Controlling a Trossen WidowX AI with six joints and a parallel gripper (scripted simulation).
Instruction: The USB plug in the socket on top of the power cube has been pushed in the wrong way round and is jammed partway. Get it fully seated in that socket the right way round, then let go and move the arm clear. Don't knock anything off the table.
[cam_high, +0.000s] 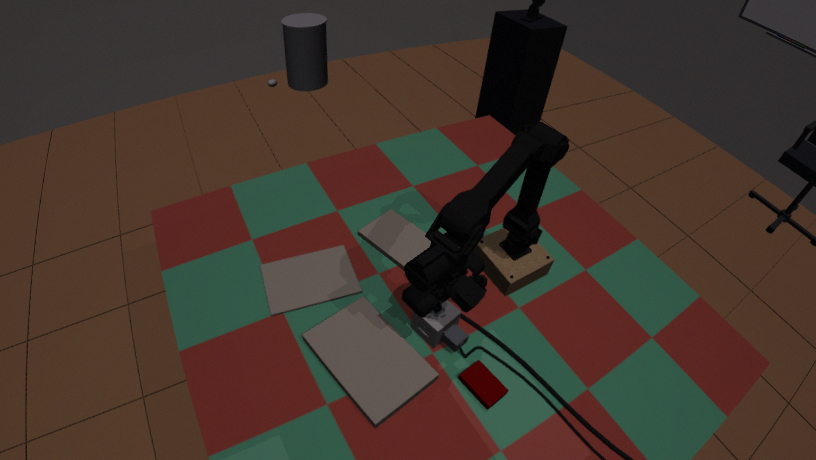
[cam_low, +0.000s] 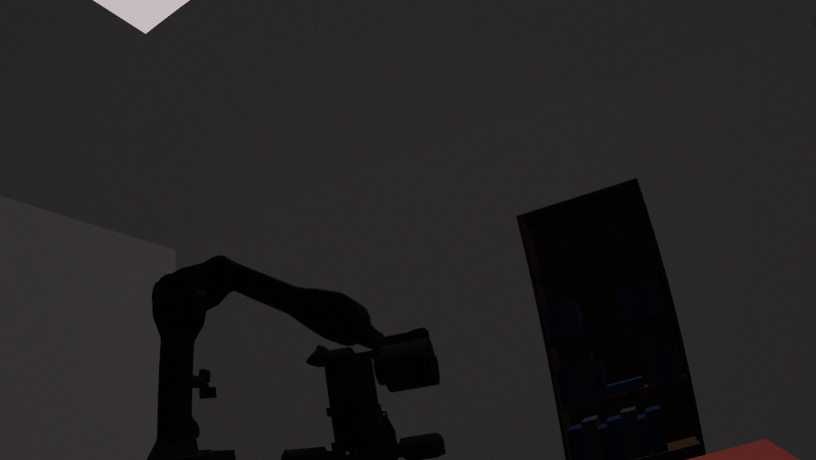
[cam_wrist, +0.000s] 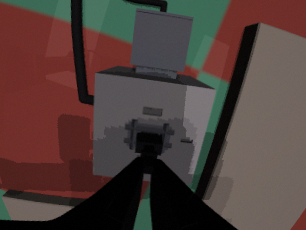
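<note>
Now: the dark USB plug 1 cm below my gripper tip. Also, from my gripper tip: red block (18 cm to the left, 9 cm below, 1 cm behind).
</note>
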